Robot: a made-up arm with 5 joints.
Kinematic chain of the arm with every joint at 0, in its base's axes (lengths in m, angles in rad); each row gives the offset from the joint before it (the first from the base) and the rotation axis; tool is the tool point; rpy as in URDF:
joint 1: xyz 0.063 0 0.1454 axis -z
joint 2: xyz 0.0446 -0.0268 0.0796 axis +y
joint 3: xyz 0.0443 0 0.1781 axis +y
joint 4: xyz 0.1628 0 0.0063 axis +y
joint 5: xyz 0.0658 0.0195 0 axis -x
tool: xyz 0 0 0 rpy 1.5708 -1.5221 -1.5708
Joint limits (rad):
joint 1: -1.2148..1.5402
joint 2: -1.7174..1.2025
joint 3: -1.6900..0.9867
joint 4: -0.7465..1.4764
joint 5: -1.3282..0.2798
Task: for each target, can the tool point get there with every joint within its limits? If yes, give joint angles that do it. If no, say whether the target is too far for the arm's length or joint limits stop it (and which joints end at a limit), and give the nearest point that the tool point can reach.
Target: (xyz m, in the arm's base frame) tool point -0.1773 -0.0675 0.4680
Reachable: yes | joints -0.2447 -1.3491 -1.1322 0.9460 -0.0984
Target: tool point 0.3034 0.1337 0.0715
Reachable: yes | joints -0.5342 0.9784 0.5004 -0.4993 -0.6605
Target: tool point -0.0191 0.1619 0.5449
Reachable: yes | joints 1.1415 -0.9188 -1.4320 0.8965 -0.3261
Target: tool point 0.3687 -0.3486 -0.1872
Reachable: no: too far | nearest point 0.2846 -0.2527 0.0469 | short by 0.267 m
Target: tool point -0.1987 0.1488 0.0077
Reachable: no: joint limits stop it (at a limit: joint 2, joint 3, joint 4) | nearest point -0.2225 0.1623 0.1382 | short by 0.133 m
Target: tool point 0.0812 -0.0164 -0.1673
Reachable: no: joint limits stop it (at a limit: joint 2) | nearest point 0.1571 -0.0848 0.0422 | short by 0.233 m
